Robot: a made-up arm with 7 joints.
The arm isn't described. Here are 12 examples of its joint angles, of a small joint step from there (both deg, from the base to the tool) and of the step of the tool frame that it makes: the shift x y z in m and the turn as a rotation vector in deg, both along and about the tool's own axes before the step.
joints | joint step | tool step
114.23 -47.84 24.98 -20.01 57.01 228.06 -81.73 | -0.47 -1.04 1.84 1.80 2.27 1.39 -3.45 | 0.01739 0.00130 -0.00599 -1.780 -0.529 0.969
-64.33 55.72 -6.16 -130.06 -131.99 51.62 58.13 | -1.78 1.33 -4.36 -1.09 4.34 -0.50 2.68 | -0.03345 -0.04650 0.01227 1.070 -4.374 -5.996
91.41 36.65 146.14 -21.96 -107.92 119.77 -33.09 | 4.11 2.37 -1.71 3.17 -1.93 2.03 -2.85 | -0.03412 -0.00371 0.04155 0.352 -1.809 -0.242
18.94 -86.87 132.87 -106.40 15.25 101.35 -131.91 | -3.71 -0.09 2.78 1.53 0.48 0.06 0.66 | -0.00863 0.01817 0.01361 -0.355 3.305 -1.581
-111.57 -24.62 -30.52 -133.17 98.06 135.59 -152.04 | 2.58 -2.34 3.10 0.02 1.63 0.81 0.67 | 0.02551 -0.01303 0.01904 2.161 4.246 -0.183
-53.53 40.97 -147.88 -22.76 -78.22 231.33 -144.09 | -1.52 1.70 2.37 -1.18 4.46 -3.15 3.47 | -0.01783 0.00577 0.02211 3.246 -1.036 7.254
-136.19 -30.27 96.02 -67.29 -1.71 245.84 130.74 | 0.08 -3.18 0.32 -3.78 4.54 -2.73 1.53 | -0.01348 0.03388 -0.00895 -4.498 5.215 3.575
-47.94 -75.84 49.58 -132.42 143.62 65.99 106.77 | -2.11 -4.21 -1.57 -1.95 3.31 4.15 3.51 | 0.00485 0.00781 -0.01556 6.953 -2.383 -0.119
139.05 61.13 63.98 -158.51 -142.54 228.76 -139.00 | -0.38 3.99 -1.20 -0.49 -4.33 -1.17 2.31 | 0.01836 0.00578 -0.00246 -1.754 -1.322 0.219
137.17 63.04 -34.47 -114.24 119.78 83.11 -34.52 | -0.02 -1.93 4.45 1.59 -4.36 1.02 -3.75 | -0.01064 -0.00869 0.04096 -1.560 -6.679 -3.934
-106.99 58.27 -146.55 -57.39 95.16 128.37 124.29 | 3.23 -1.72 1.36 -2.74 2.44 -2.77 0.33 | 0.01401 -0.02584 -0.00695 -4.988 -1.174 6.600
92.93 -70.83 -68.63 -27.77 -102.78 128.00 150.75 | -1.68 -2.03 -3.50 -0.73 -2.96 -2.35 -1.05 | 0.03049 0.00274 0.03275 1.565 7.489 -4.044
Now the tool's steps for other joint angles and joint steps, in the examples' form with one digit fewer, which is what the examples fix.
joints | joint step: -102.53 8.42 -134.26 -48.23 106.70 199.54 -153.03 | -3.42 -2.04 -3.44 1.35 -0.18 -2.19 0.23
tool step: -0.0349 0.0279 0.0154 -3.75 -1.98 -3.15
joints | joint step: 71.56 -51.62 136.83 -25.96 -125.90 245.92 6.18 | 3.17 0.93 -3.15 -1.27 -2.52 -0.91 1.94
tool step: 0.0064 0.0200 -0.0046 3.02 -1.61 -0.82
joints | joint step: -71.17 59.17 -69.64 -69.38 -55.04 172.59 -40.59 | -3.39 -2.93 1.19 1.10 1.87 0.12 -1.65
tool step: -0.0479 -0.0068 0.0186 1.13 -1.35 3.55
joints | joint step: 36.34 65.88 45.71 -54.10 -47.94 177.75 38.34 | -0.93 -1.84 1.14 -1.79 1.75 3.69 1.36
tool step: 0.0134 -0.0082 -0.0189 3.35 3.10 2.92
